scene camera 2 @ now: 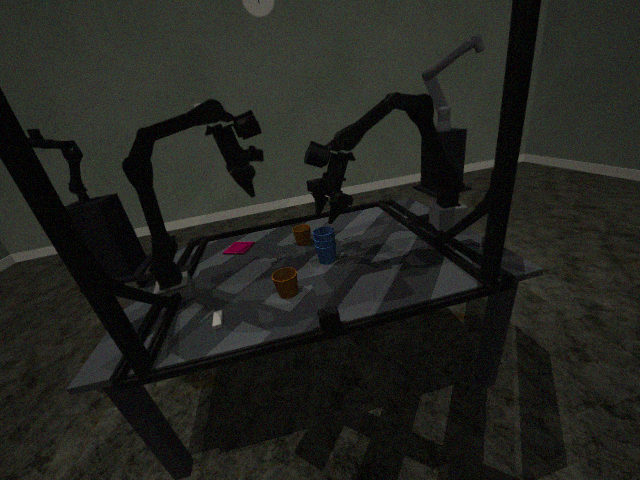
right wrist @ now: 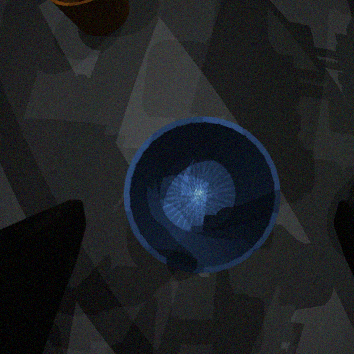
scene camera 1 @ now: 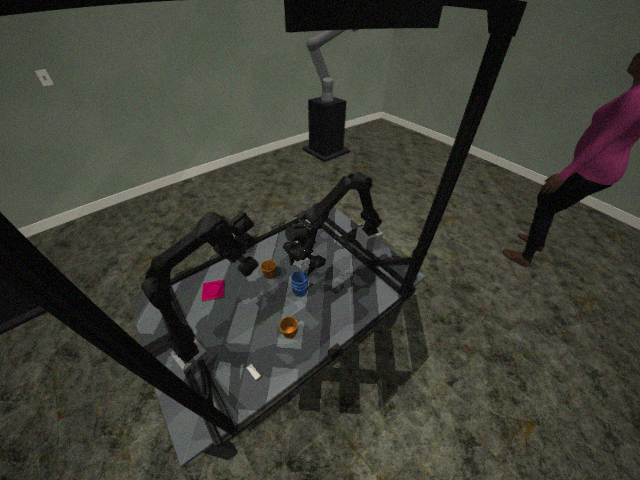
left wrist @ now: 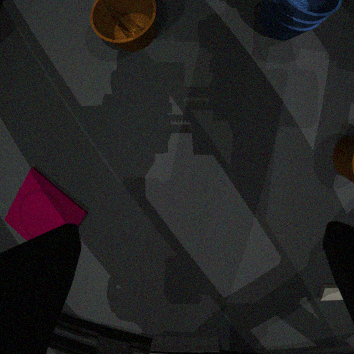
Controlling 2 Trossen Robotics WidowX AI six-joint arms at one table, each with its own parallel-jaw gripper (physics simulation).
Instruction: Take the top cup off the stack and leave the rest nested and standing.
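Seen in the pictures: left gripper, fingertip midpoint: [scene camera 2: 250, 193] [left wrist: 205, 237]; right gripper, fingertip midpoint: [scene camera 2: 323, 219] [right wrist: 215, 214] [scene camera 1: 299, 270]; left arm's base, origin of the base link: [scene camera 2: 171, 282] [scene camera 1: 188, 352]; right arm's base, origin of the base link: [scene camera 2: 447, 204] [scene camera 1: 370, 230].
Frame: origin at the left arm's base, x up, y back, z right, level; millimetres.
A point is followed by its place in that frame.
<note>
The stack of blue nested cups [scene camera 1: 299, 284] [scene camera 2: 324, 245] [left wrist: 282, 22] stands upright on the table, with several rims showing one above another. Its top cup [right wrist: 200, 192] {y -502, x 7, z 119 mm} shows from above in the right wrist view, hiding the cups below. My right gripper [scene camera 1: 303, 264] {y -509, x 107, z 119 mm} [scene camera 2: 325, 215] {y -509, x 107, z 119 mm} [right wrist: 215, 214] {y -509, x 107, z 119 mm} is open and points down just above the stack. In its wrist view the round rim lies between the two fingers, apart from both. My left gripper [scene camera 1: 248, 266] {y -319, x 220, z 11 mm} [scene camera 2: 253, 195] {y -319, x 220, z 11 mm} [left wrist: 205, 237] {y -319, x 220, z 11 mm} is open and empty, high above the table to the left of the stack.
One orange cup [scene camera 1: 268, 269] {y -495, x -33, z -87 mm} [scene camera 2: 301, 235] {y -472, x 6, z -35 mm} [left wrist: 123, 20] {y -500, x -39, z -79 mm} stands behind and left of the stack, another [scene camera 1: 288, 327] {y -337, x -38, z 205 mm} [scene camera 2: 284, 283] {y -316, x 16, z 255 mm} [left wrist: 345, 157] {y -329, x 4, z 188 mm} in front. A pink square [scene camera 1: 212, 290] {y -238, x -34, z -197 mm} [scene camera 2: 238, 248] {y -238, x -34, z -185 mm} [left wrist: 42, 207] {y -256, x -34, z -195 mm} lies at the left, a small white block [scene camera 1: 253, 372] {y -120, x -30, z 235 mm} [scene camera 2: 217, 318] {y -122, x -30, z 235 mm} [left wrist: 331, 294] {y -122, x -30, z 219 mm} at the front left.
</note>
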